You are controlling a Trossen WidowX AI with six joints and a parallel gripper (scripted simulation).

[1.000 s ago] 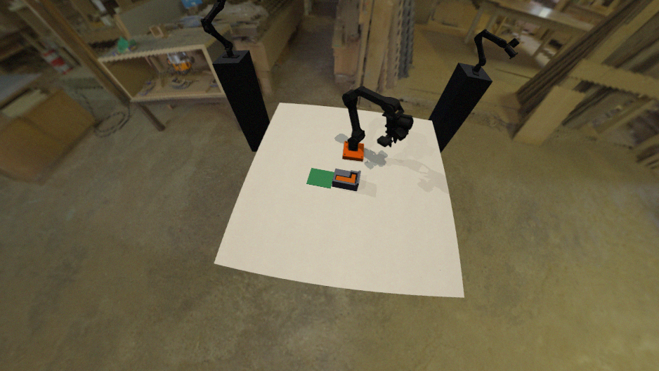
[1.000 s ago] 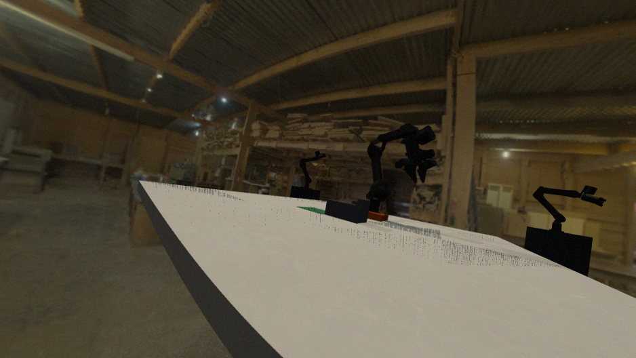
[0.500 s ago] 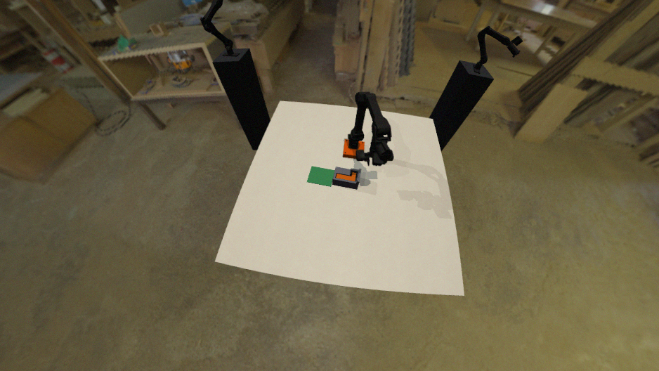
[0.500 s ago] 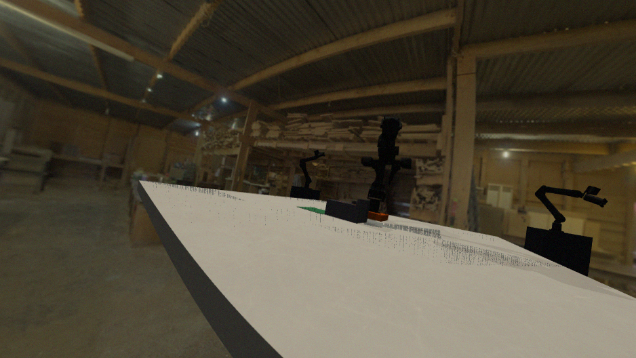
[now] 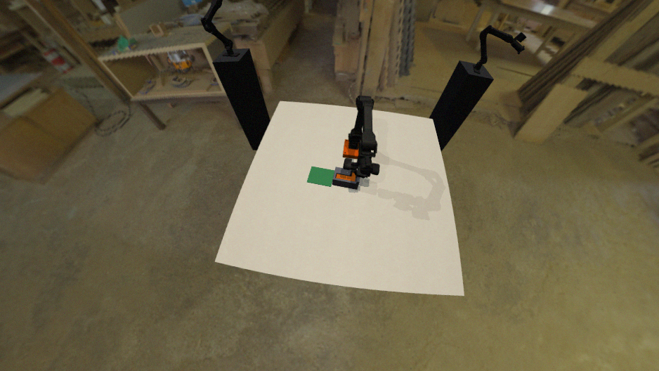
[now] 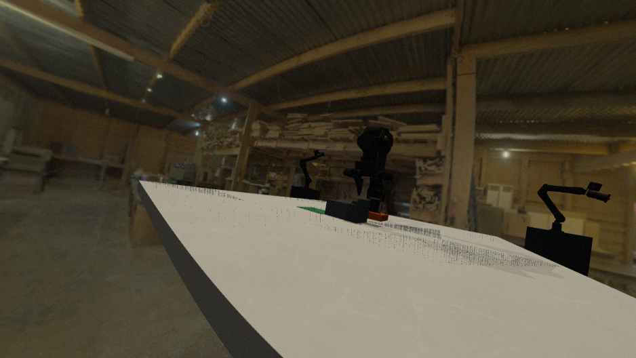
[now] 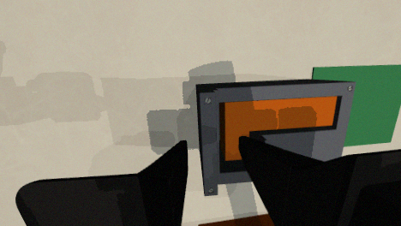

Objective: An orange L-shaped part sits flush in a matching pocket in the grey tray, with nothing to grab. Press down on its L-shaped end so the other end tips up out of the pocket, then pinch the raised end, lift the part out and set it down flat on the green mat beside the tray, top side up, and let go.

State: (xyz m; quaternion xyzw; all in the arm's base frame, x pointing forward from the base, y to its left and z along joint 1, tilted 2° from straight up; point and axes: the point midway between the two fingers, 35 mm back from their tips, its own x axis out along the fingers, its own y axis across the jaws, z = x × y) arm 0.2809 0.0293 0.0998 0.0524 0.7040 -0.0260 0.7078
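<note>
The orange L-shaped part lies 50 mm to the right of my gripper tip, 50 mm below it and 10 mm behind it. Also, from my gripper tip: green mat (220 mm to the right, 120 mm below, 30 mm behind).
</note>
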